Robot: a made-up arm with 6 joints.
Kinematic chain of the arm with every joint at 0, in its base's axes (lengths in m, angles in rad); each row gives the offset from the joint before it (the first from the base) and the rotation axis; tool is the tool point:
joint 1: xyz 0 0 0.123 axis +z
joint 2: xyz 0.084 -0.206 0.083 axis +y
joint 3: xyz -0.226 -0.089 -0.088 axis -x
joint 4: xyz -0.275 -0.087 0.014 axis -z
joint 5: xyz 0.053 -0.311 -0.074 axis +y
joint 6: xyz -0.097 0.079 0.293 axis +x
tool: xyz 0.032 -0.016 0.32
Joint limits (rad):
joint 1: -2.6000..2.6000
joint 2: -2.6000..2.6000
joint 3: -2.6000..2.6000
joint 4: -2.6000..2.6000
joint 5: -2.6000..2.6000
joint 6: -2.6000..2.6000
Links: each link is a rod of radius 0.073 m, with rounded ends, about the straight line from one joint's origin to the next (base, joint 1, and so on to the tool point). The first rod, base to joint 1, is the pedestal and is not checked.
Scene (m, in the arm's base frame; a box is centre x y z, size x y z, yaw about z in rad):
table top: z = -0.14
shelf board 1: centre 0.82 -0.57 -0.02 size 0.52 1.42 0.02 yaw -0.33
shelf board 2: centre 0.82 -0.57 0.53 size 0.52 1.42 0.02 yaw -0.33
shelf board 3: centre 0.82 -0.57 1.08 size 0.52 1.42 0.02 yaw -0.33
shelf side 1: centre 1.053 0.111 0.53 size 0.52 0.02 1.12 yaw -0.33
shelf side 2: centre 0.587 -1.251 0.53 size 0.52 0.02 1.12 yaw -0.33
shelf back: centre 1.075 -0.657 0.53 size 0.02 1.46 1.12 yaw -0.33
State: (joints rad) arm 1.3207 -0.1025 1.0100 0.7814 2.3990 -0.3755
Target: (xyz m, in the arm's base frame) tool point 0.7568 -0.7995 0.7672
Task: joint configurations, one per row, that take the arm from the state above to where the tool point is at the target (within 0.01 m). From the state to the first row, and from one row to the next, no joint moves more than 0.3 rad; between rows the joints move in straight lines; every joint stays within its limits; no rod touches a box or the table.
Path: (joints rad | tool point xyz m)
1: 1.1831 -0.1447 1.0811 0.6337 2.1915 -0.5919 | 0.7393 -0.3390 0.3568
2: 1.0455 -0.1869 1.1521 0.4861 1.9840 -0.8083 | 0.5711 -0.2794 0.3554
3: 0.9079 -0.2291 1.2232 0.3384 1.7766 -1.0247 | 0.4071 -0.2281 0.3034
4: 0.9291 -0.2071 1.3034 0.5873 1.8257 -0.7564 | 0.4302 -0.3218 0.4896
5: 0.9502 -0.1850 1.3836 0.8362 1.8749 -0.4881 | 0.3821 -0.4622 0.6571
6: 0.9714 -0.1629 1.4638 1.0850 1.9241 -0.2197 | 0.2727 -0.6337 0.7672
7: 1.0927 0.1321 1.2610 1.2677 2.1258 -0.0026 | 0.5565 -0.7370 0.7927
8: 1.2139 0.4271 1.0582 1.4503 2.3275 0.2144 | 0.7568 -0.7995 0.7672

